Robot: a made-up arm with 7 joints.
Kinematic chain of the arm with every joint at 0, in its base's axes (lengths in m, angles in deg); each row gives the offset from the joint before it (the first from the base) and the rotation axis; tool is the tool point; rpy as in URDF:
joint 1: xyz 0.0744 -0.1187 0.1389 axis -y
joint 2: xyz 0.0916 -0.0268 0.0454 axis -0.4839 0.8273 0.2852
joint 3: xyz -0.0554 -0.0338 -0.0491 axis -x
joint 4: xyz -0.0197 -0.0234 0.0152 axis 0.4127 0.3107 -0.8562
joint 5: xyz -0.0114 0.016 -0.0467 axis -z
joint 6: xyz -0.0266 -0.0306 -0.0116 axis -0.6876 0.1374 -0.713
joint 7: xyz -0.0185 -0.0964 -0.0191 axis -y
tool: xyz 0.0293 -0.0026 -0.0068 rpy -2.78 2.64 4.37
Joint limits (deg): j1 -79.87..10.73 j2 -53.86..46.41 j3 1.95..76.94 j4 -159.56..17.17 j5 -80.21..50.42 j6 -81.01..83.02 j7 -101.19..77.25
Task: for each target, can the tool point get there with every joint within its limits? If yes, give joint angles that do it. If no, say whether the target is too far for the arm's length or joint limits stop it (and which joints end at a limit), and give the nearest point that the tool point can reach.
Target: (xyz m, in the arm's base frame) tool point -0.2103 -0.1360 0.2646
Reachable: no: joint limits stop it (at a limit: joint 1, joint 3, joint 5, joint 7) | nearest point -0.1024 -0.1517 0.1898 | short by 0.132 m
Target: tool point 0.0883 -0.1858 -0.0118
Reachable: yes | joints -49.67 7.45 41.12 -128.24 -41.55 -47.05 -67.37
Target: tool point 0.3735 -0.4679 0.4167
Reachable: no: too far | nearest point 0.2379 -0.3242 0.2908 | short by 0.234 m
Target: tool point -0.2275 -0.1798 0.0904
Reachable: no: joint limits stop it (at a limit: joint 1, joint 3, joint 5, joint 7) | nearest point -0.1422 -0.1722 0.0822 | short by 0.086 m
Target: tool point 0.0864 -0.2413 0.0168
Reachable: yes | joints -62.67 15.72 10.52 -18.67 -59.65 -23.68 49.67
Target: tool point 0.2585 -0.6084 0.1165
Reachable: no: too far | nearest point 0.1957 -0.3931 0.1241 | short by 0.224 m
